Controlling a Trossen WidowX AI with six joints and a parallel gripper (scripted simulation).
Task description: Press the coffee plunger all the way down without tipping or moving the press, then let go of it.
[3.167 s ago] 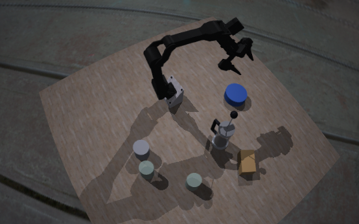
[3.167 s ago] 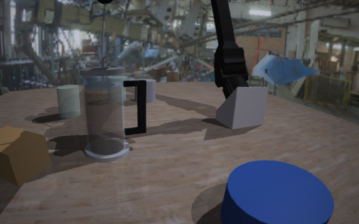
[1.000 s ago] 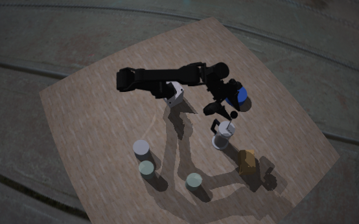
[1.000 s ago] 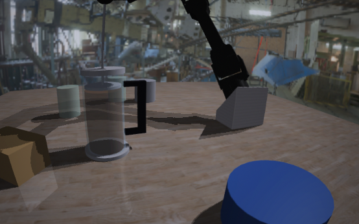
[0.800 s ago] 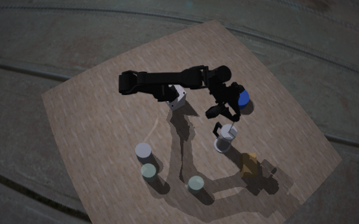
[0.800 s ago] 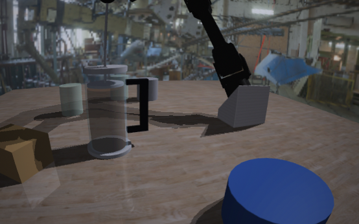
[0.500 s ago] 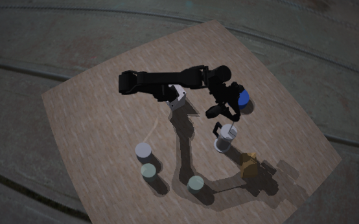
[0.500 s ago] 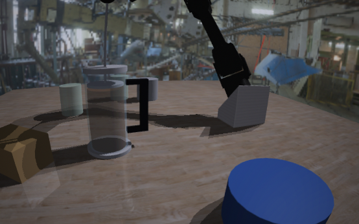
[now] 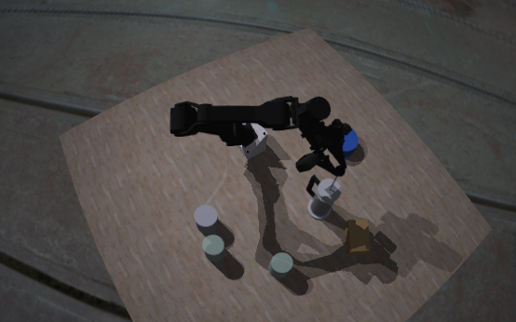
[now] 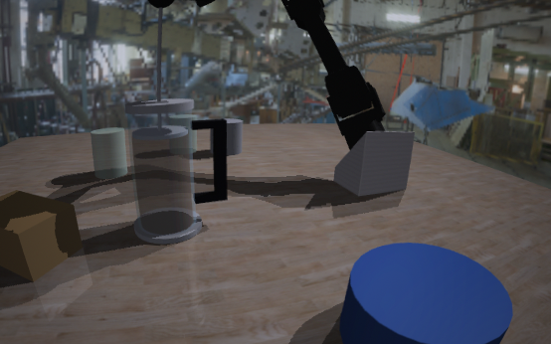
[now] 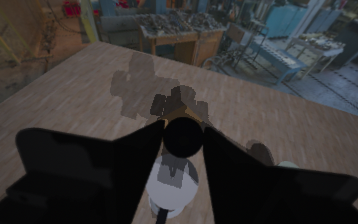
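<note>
Now: the coffee press 2 cm behind my gripper tip and 13 cm below it. From my gripper tip the other things lie so: blue round block 19 cm behind, 21 cm to the left, 24 cm below; brown box 15 cm ahead, 4 cm to the left, 24 cm below.
</note>
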